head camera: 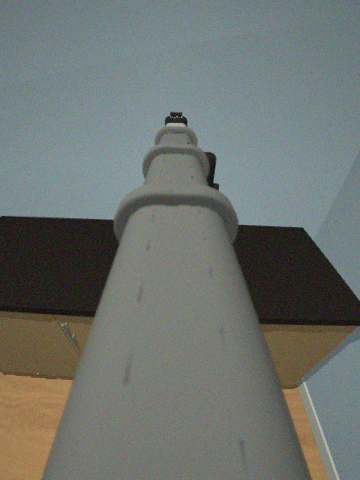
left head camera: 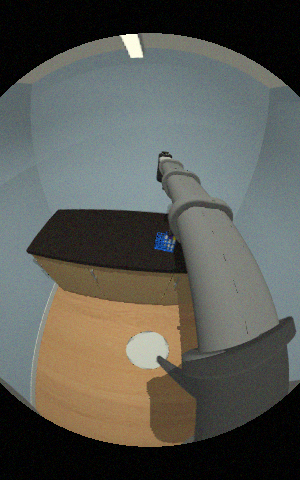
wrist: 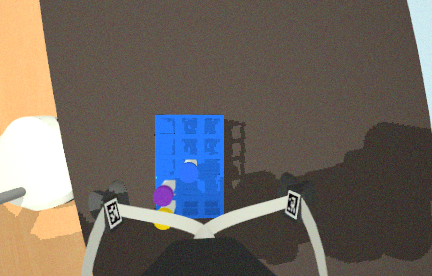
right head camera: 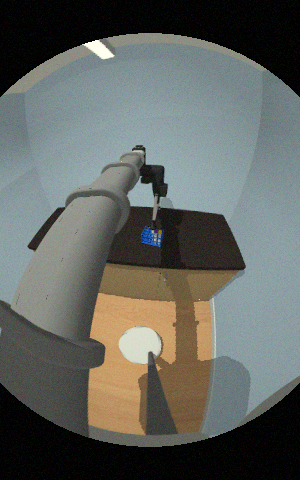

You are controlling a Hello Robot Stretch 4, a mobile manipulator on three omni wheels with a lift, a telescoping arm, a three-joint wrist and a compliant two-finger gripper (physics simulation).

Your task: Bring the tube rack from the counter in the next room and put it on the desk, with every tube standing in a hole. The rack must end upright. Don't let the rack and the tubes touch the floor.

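Seen in the pictures: gripper, fingertip midpoint: (wrist: 203,193) (right head camera: 155,220); robot's base at its link origin: (left head camera: 146,349) (right head camera: 140,343).
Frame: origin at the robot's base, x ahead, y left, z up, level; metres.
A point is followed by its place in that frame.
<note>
The blue tube rack (left head camera: 164,242) (right head camera: 152,236) {x 0.646, y -0.073, z 0.958 m} (wrist: 201,136) {x 0.709, y -0.038, z 0.958 m} stands upright on the dark counter top (head camera: 295,270) {x 0.721, y -0.544, z 0.882 m} (left head camera: 100,240) {x 0.707, y 0.375, z 0.882 m} (right head camera: 200,240) {x 0.701, y -0.417, z 0.882 m} (wrist: 300,75) {x 0.880, y 0.017, z 0.882 m}. In the wrist view, a blue-capped tube (wrist: 189,172) {x 0.688, y -0.071, z 1.005 m}, a purple-capped tube (wrist: 163,195) {x 0.656, y -0.088, z 1.005 m} and a yellow-capped tube (wrist: 163,219) stand in it, the latter two along its left side near the lower end. My gripper (right head camera: 154,225) {x 0.698, y -0.087, z 1.042 m} (wrist: 203,193) {x 0.698, y -0.087, z 1.042 m} is open and points down above the rack, its fingertips left and right of the rack's lower part in the wrist view. The arm hides the rack in the head view. The desk does not show.
Tan cabinet fronts with handles are below the counter top. A pale round disc (left head camera: 145,350) {x -0.004, y 0.019, z 0.187 m} (right head camera: 135,345) {x -0.009, y 0.037, z 0.187 m} (wrist: 30,165) {x -0.009, y -0.001, z 0.187 m} is low over the wood floor (left head camera: 90,390) {x -0.631, y 0.590, z -0.028 m} in front. Blue walls stand behind and beside the counter. My arm (head camera: 175,325) {x 0.136, y 0.001, z 1.460 m} (left head camera: 225,280) {x 0.129, y 0.020, z 1.459 m} (right head camera: 70,260) {x 0.135, y -0.021, z 1.458 m} reaches over the counter.
</note>
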